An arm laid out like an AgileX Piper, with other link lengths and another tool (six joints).
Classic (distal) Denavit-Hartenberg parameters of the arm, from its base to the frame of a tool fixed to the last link. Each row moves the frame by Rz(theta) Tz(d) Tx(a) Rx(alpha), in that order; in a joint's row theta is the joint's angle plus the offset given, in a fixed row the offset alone. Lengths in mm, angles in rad.
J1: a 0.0, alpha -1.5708, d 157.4, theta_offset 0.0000
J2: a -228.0, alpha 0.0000, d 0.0, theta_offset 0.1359
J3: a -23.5, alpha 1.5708, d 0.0, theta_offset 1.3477
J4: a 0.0, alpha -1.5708, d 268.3, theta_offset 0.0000
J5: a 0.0, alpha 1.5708, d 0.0, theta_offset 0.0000
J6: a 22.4, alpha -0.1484, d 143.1, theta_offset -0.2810
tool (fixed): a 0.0, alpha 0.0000, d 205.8, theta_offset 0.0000
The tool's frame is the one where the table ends.
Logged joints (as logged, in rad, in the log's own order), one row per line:
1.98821, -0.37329, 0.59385, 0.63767, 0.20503, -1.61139
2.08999, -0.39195, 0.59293, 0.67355, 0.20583, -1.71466
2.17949, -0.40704, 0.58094, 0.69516, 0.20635, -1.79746
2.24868, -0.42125, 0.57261, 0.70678, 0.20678, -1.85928
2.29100, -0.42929, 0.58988, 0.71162, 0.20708, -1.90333
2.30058, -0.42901, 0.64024, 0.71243, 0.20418, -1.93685
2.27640, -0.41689, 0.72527, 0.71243, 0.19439, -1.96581
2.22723, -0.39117, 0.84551, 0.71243, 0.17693, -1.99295
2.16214, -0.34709, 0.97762, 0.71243, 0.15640, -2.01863
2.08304, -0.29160, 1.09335, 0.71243, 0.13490, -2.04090
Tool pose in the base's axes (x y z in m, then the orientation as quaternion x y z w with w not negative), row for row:
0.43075, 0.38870, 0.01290, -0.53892, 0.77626, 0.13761, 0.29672
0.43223, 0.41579, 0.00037, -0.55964, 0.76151, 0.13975, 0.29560
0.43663, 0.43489, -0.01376, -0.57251, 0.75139, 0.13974, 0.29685
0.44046, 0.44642, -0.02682, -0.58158, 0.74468, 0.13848, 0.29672
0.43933, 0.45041, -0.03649, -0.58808, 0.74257, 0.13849, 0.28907
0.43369, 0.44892, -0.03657, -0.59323, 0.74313, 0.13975, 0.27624
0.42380, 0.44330, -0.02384, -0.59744, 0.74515, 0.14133, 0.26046
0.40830, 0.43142, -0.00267, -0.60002, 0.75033, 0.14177, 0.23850
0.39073, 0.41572, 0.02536, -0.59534, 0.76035, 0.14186, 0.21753
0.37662, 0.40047, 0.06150, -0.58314, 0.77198, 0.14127, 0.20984
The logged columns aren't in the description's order. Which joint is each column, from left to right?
Columns, left to right: J2, J6, J5, J1, J4, J3.
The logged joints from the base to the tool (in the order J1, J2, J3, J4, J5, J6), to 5 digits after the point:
0.63767, 1.98821, -1.61139, 0.20503, 0.59385, -0.37329
0.67355, 2.08999, -1.71466, 0.20583, 0.59293, -0.39195
0.69516, 2.17949, -1.79746, 0.20635, 0.58094, -0.40704
0.70678, 2.24868, -1.85928, 0.20678, 0.57261, -0.42125
0.71162, 2.29100, -1.90333, 0.20708, 0.58988, -0.42929
0.71243, 2.30058, -1.93685, 0.20418, 0.64024, -0.42901
0.71243, 2.27640, -1.96581, 0.19439, 0.72527, -0.41689
0.71243, 2.22723, -1.99295, 0.17693, 0.84551, -0.39117
0.71243, 2.16214, -2.01863, 0.15640, 0.97762, -0.34709
0.71243, 2.08304, -2.04090, 0.13490, 1.09335, -0.29160

